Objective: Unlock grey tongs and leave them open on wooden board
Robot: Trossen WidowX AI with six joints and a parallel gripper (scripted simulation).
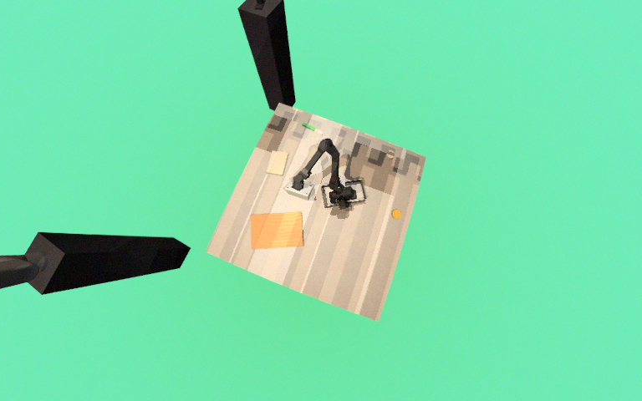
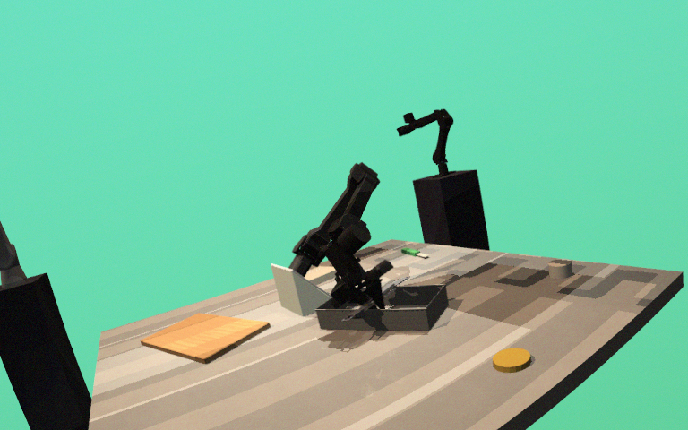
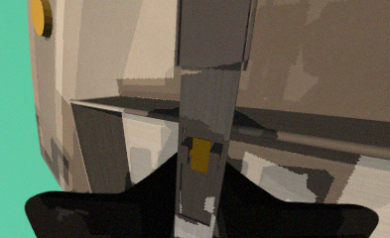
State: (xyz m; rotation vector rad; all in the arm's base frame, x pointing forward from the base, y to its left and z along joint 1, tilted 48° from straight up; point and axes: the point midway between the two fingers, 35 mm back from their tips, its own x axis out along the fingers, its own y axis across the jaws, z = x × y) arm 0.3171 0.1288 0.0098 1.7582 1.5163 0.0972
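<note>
Right now my gripper tip is 40 mm past the grey roasting tin and 20 mm to the right of it. Round my gripper tip: yellow disc 380 mm ahead, 60 mm to the left, 20 mm below; wooden board 350 mm behind, 420 mm to the right, 20 mm below; yellow lock piece 30 mm to the right, 30 mm above.
</note>
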